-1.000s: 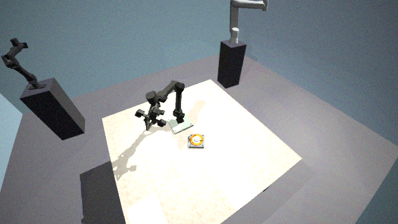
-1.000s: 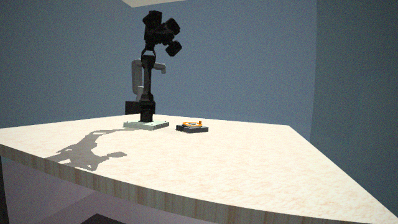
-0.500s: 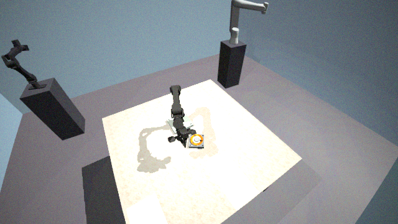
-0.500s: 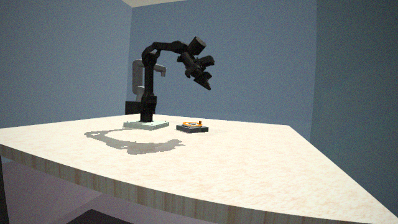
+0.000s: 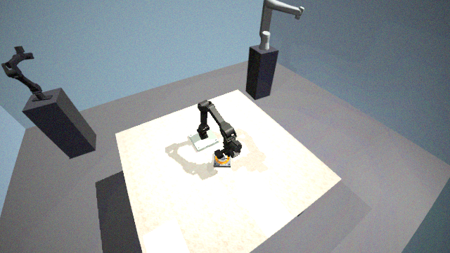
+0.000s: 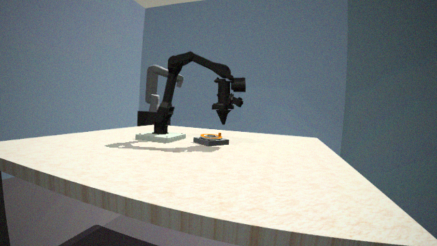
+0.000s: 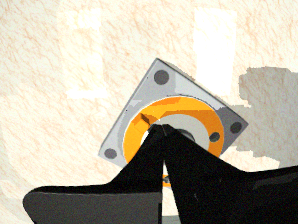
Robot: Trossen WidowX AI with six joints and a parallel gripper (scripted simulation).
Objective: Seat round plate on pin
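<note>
The plate lies 4 cm behind my gripper tip, 1 cm to the right of it and 6 cm below it. The rest, counted from my gripper tip: base (5 cm behind, 2 cm to the right, 7 cm below).
</note>
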